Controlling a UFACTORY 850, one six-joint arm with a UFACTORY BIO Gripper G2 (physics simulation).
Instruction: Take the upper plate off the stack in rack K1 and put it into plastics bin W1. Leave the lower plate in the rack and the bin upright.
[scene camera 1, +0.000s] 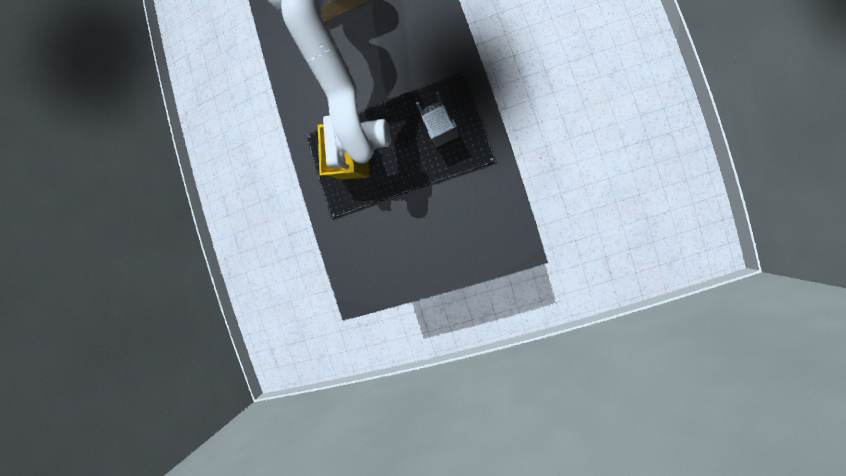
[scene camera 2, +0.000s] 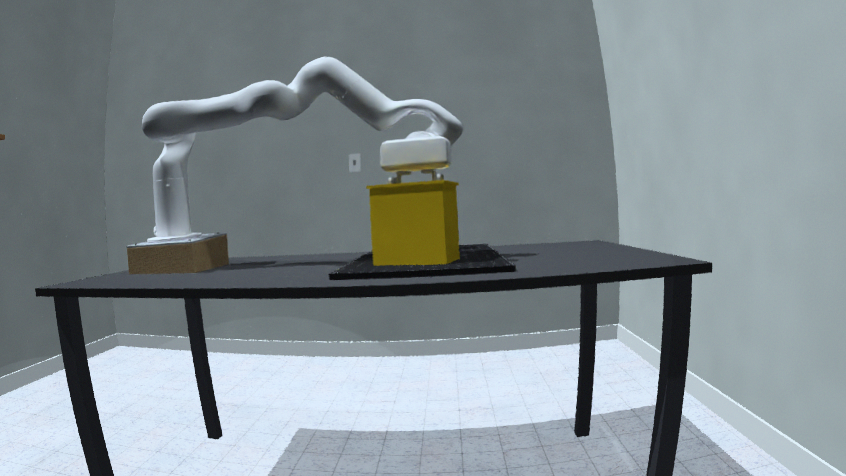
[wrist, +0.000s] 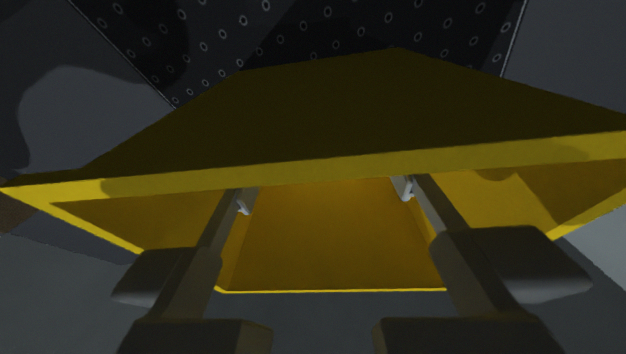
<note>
In view: the gripper (wrist: 319, 159) and a yellow plastics bin W1 (scene camera 2: 416, 223).
The yellow plastics bin W1 shows as well in scene camera 1 (scene camera 1: 356, 170).
</note>
